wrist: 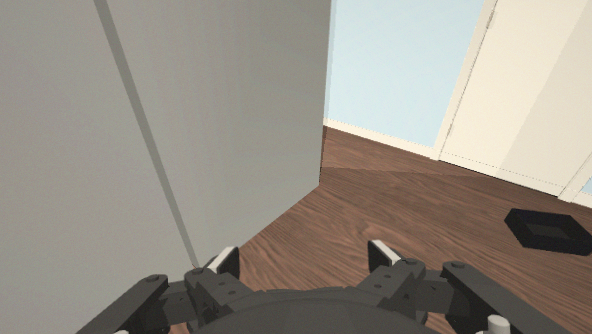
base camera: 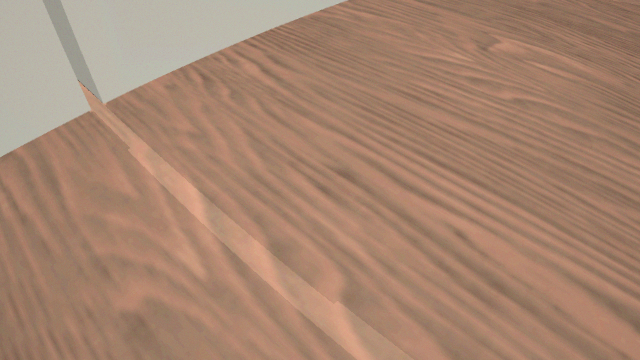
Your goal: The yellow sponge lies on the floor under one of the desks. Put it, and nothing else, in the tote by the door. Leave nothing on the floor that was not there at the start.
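Places are measured from the arm's base along level axes (x ahead, y left, z up), in metres.
Where they show: gripper, fingertip midpoint: (wrist: pixel 303 258).
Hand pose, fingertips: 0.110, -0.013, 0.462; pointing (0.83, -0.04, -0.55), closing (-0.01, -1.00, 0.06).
Observation:
After its pixels a point has its place, as x, y, z.
My gripper (wrist: pixel 303 258) @[0.110, -0.013, 0.462] is open, with bare floor showing between its fingertips in the wrist view. The yellow sponge does not show in either view. A low black box-like object (wrist: pixel 545 244) @[0.742, -1.312, -0.355] with a recessed, slightly lighter middle sits on the floor at the right of the wrist view, near a cream door (wrist: pixel 522 90) @[1.452, -1.488, 0.244]. It may be the tote, but I cannot tell for sure. No desk can be made out for certain.
A tall grey panel wall (wrist: pixel 240 110) @[0.890, 0.188, 0.300] (base camera: pixel 175 25) @[0.784, 0.282, -0.309] with a narrow vertical gap stands close on the left. It ends at a vertical edge near the middle of the wrist view. Beyond it are a pale blue wall (wrist: pixel 395 70) @[2.021, -0.878, 0.257] and white baseboard. Wood floor (base camera: pixel 400 175) @[0.459, -0.113, -0.397] (wrist: pixel 400 200) @[1.155, -0.723, -0.397] runs alongside.

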